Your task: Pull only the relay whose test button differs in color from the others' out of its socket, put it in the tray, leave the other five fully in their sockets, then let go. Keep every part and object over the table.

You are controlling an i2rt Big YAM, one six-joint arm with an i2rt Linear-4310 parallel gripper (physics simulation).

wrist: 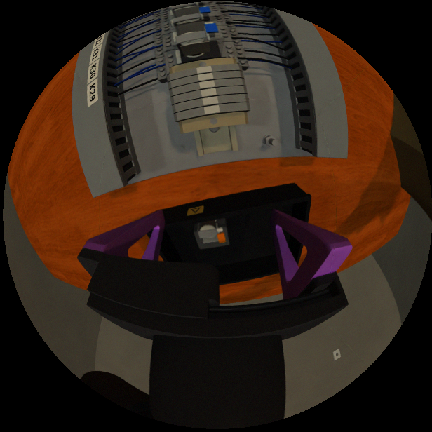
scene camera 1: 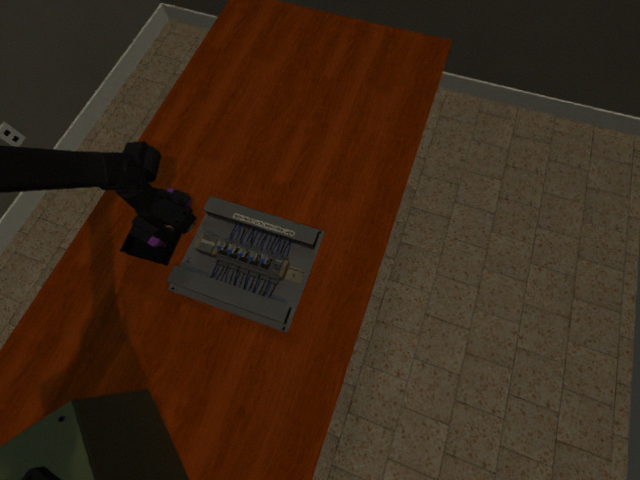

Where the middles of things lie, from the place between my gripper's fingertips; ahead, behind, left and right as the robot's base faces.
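Scene:
So you can picture it, my gripper's 19 cm to the left of the grey panel (scene camera 1: 288, 292) and 1 cm short of it, and it's 3 cm above it.

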